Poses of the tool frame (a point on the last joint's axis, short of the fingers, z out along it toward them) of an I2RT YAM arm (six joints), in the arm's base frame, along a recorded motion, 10 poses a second.
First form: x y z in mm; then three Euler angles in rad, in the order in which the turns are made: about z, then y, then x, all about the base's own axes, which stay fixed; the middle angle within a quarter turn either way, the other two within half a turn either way.
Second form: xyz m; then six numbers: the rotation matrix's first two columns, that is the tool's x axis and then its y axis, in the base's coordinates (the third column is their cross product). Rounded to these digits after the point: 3 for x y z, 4 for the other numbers.
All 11 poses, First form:
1: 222 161 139 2.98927 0.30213 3.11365
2: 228 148 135 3.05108 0.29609 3.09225
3: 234 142 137 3.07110 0.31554 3.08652
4: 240 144 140 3.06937 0.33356 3.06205
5: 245 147 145 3.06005 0.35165 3.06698
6: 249 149 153 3.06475 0.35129 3.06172
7: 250 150 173 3.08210 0.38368 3.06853
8: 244 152 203 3.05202 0.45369 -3.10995
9: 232 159 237 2.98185 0.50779 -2.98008
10: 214 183 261 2.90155 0.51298 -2.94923
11: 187 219 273 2.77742 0.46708 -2.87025
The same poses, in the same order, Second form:
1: 0.222 0.161 0.139 -0.9437 -0.1599 -0.2898 -0.1449 0.9868 -0.0727
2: 0.228 0.148 0.135 -0.9526 -0.1046 -0.2858 -0.0865 0.9934 -0.0755
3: 0.234 0.142 0.137 -0.9483 -0.0874 -0.3052 -0.0670 0.9948 -0.0767
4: 0.240 0.144 0.140 -0.9424 -0.0979 -0.3198 -0.0682 0.9924 -0.1028
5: 0.245 0.147 0.145 -0.9357 -0.1068 -0.3363 -0.0765 0.9918 -0.1023
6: 0.249 0.149 0.153 -0.9362 -0.1039 -0.3359 -0.0721 0.9918 -0.1059
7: 0.250 0.150 0.173 -0.9257 -0.0866 -0.3683 -0.0551 0.9939 -0.0951
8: 0.244 0.152 0.203 -0.8952 -0.0756 -0.4391 -0.0804 0.9967 -0.0077
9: 0.232 0.159 0.237 -0.8627 -0.0798 -0.4994 -0.1390 0.9869 0.0824
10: 0.214 0.183 0.261 -0.8463 -0.1422 -0.5134 -0.2071 0.9757 0.0712
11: 0.187 0.219 0.273 -0.8343 -0.2304 -0.5008 -0.3180 0.9432 0.0959
